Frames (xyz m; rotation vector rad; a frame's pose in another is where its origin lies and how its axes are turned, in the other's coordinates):
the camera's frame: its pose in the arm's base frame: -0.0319 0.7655 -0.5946 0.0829 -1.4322 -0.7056
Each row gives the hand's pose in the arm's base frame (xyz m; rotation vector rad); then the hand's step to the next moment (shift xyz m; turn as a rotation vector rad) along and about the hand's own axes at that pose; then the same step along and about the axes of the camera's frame.
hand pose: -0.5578 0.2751 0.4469 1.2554 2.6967 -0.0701
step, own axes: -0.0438 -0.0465 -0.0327 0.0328 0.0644 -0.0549
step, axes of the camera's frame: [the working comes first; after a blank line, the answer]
step, axes of the arm's base frame: -0.0120 -0.0594 0.0384 0.0213 0.0725 0.0503

0.0628 -0.0345 -0.0034 0.0079 0.0892 0.0148
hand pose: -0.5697 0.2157 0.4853 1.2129 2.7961 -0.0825
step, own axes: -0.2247 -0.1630 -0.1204 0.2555 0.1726 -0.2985
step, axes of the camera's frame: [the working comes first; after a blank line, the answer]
step, axes of the arm's base frame: 0.0261 -0.2639 0.1457 -0.0665 0.3290 0.2674

0.2554 -0.1333 -0.0924 0.0740 0.3586 0.2239
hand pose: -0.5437 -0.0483 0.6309 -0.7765 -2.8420 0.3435
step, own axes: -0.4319 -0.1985 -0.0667 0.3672 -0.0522 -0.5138
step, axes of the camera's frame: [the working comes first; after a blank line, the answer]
step, axes of the arm's base frame: 0.2869 -0.3783 0.0704 -0.2197 0.2362 0.5454

0.2392 -0.1564 -0.3857 0.3657 0.3518 0.3796
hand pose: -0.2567 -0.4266 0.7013 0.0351 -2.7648 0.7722
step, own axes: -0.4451 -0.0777 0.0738 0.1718 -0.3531 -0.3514
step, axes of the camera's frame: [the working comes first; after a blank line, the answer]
step, axes of the arm's base frame: 0.4176 -0.1262 -0.1389 -0.0437 -0.1146 0.5125

-0.0699 0.0001 -0.4524 0.5040 0.1264 0.0878
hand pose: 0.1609 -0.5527 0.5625 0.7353 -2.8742 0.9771
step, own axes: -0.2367 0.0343 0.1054 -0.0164 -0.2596 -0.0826
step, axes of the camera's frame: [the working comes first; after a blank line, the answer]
step, axes of the arm's base frame: 0.2091 0.0639 -0.1431 0.1177 -0.1251 0.2121

-0.1613 0.0676 -0.1942 0.2431 0.0438 -0.1160
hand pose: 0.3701 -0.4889 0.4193 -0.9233 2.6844 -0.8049
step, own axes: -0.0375 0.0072 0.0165 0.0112 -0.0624 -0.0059
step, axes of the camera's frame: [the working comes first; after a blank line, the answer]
step, axes of the arm's base frame: 0.0315 0.0207 -0.0176 0.0211 -0.0454 0.0393

-0.0263 0.0208 -0.0246 0.0559 -0.0099 -0.0288
